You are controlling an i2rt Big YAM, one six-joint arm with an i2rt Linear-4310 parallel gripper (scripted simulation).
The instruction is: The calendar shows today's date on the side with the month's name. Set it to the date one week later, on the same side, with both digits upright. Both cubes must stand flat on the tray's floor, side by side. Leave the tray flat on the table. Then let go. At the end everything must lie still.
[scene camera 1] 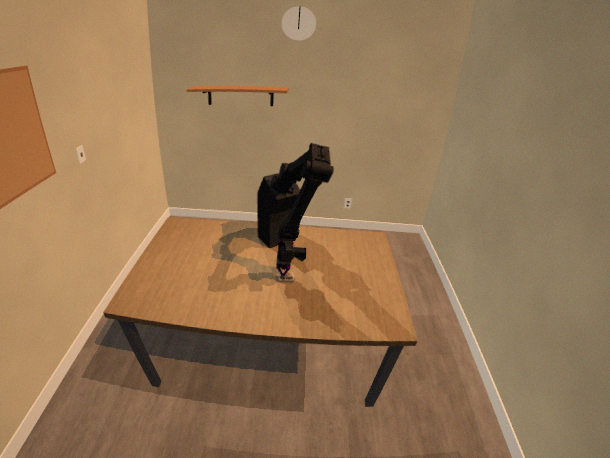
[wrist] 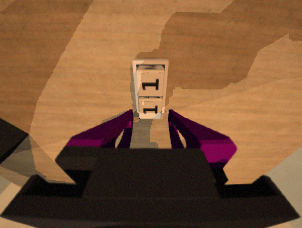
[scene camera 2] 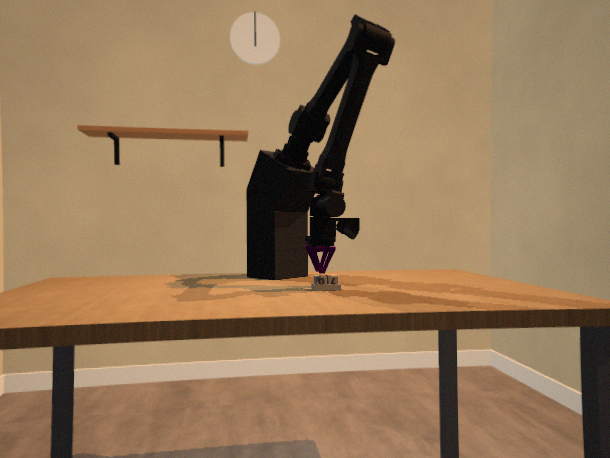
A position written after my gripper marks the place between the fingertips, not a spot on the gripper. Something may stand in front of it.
Note:
In view: my gripper (scene camera 2: 320,272).
My gripper shows as well in the wrist view (wrist: 150,113).

